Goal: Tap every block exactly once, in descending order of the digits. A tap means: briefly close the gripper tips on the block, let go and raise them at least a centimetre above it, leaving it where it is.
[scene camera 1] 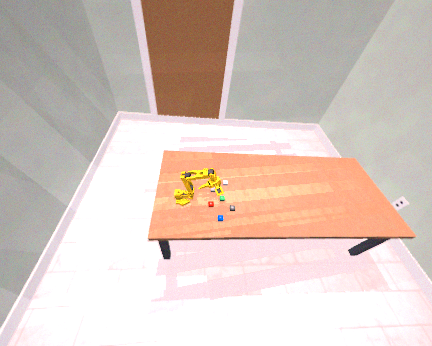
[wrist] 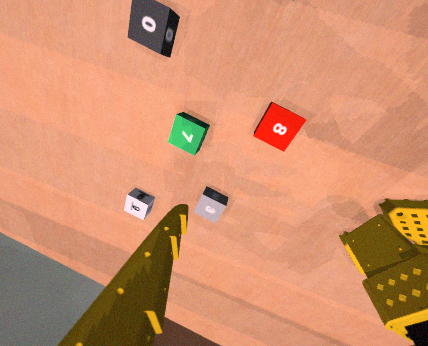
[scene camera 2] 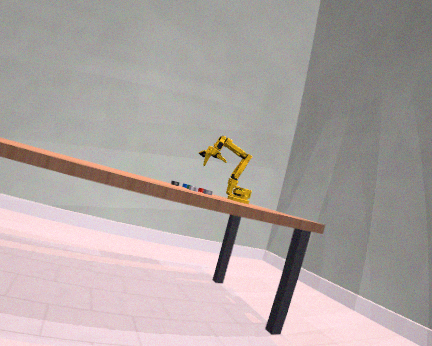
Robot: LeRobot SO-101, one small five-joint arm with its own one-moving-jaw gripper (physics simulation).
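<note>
The white block with an underlined 9 (scene camera 1: 225, 182) (wrist: 138, 204), grey 3 block (scene camera 1: 213, 190) (wrist: 211, 206), green 7 block (scene camera 1: 222, 198) (wrist: 187, 134), red 8 block (scene camera 1: 211, 204) (scene camera 2: 201, 190) (wrist: 280, 127) and dark 0 block (scene camera 1: 232, 208) (scene camera 2: 175, 183) (wrist: 150, 25) stand apart on the table. The blue block (scene camera 1: 220, 218) (scene camera 2: 185, 186) stands nearest the front edge in scene camera 1; its digit cannot be read. My gripper (scene camera 1: 210, 191) (scene camera 2: 215, 163) is wide open and empty, high above the table. In the wrist view its notched fixed jaw (wrist: 145, 280) ends between the 9 and 3 blocks.
The wooden table (scene camera 1: 300, 200) (scene camera 2: 100, 172) carries the arm's yellow base (scene camera 1: 183, 199) (scene camera 2: 239, 195) near one end. Part of the base (wrist: 395, 270) shows at the right of the wrist view. A table edge crosses the wrist view's lower left.
</note>
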